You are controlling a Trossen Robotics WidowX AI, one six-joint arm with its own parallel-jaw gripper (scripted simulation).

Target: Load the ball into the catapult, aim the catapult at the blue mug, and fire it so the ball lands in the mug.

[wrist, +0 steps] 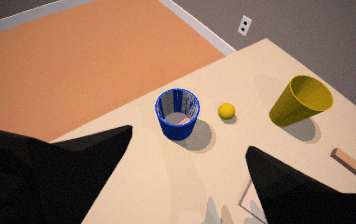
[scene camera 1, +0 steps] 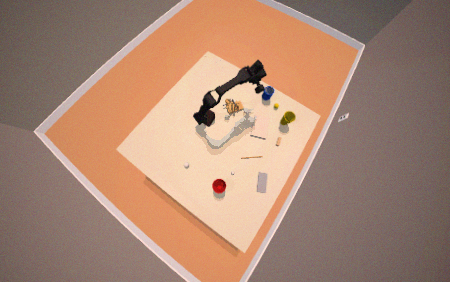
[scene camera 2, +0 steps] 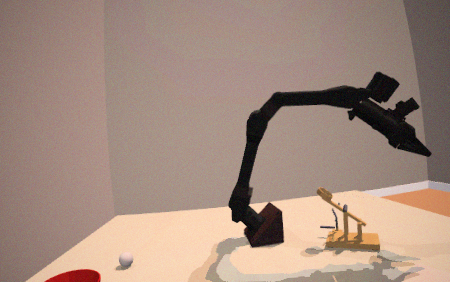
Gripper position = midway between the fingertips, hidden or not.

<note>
My gripper (scene camera 2: 428,152) is open, holding nothing. Further things: a yellow cup (wrist: 305,96).
My gripper shows as well in the wrist view (wrist: 190,141). Scene camera 2 misses the yellow cup: it is out of frame.
</note>
